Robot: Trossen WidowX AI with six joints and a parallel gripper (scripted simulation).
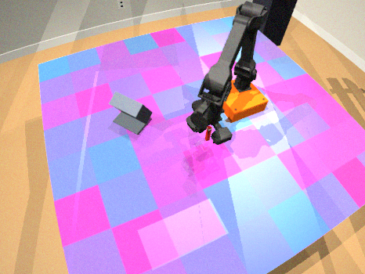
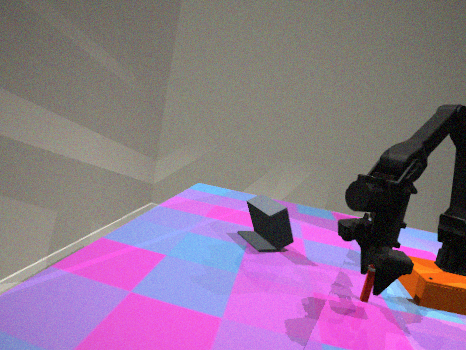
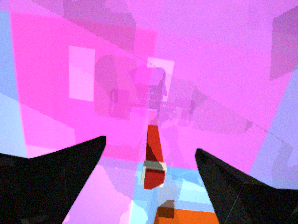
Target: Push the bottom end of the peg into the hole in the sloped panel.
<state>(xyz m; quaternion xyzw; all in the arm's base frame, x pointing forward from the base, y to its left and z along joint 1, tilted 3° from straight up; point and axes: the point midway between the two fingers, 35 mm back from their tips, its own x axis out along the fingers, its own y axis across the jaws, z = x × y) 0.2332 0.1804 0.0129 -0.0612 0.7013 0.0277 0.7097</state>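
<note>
The red peg is 2 cm above my gripper tip. Round my gripper tip: grey sloped panel: 25 cm ahead, 19 cm to the right, 2 cm above.
</note>
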